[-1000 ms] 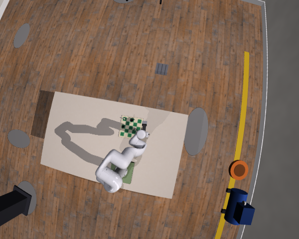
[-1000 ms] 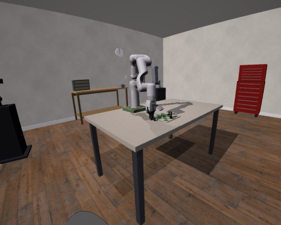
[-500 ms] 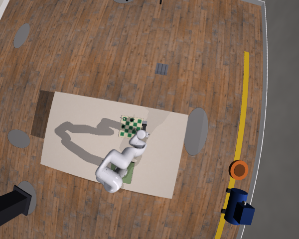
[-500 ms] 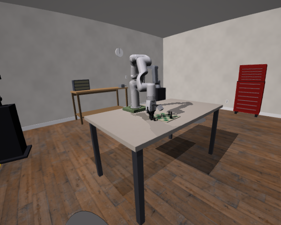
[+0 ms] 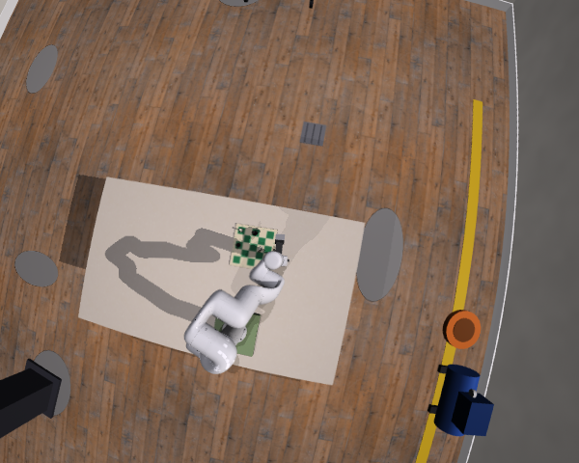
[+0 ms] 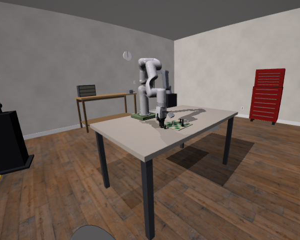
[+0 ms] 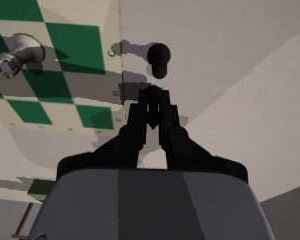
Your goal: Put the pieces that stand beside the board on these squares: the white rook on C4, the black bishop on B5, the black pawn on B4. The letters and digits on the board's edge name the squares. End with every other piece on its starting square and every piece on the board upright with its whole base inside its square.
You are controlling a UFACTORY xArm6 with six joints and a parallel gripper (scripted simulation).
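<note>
The white rook lies 2 cm ahead of my hand, 11 cm to the left of it and 1 cm below it. The rest, counted from my hand: chessboard: 1 cm ahead, 14 cm to the left, 3 cm below.
</note>
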